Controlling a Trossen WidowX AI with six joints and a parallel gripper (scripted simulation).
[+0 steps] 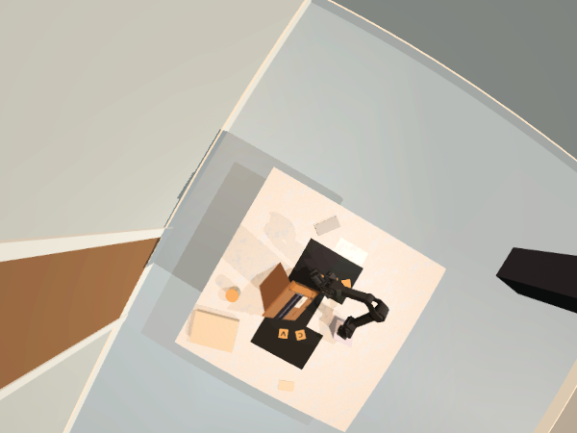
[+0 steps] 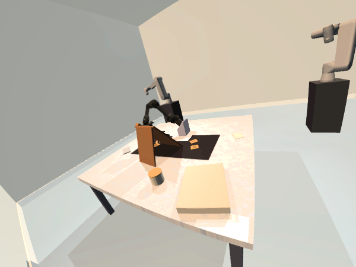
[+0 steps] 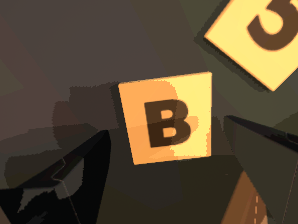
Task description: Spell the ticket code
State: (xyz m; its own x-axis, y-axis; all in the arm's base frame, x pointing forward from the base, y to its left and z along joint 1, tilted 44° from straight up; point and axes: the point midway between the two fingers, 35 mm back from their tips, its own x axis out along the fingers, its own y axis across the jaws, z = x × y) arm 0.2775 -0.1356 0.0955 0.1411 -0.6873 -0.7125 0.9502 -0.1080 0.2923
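Right now my gripper tip is 10 mm above the letter tile. Round my gripper tip: black mat: 180 mm to the left, 70 mm behind, 20 mm below; grey block: 300 mm to the right, 150 mm ahead, 10 mm below; white ticket: 160 mm to the left, 90 mm above, 40 mm ahead.
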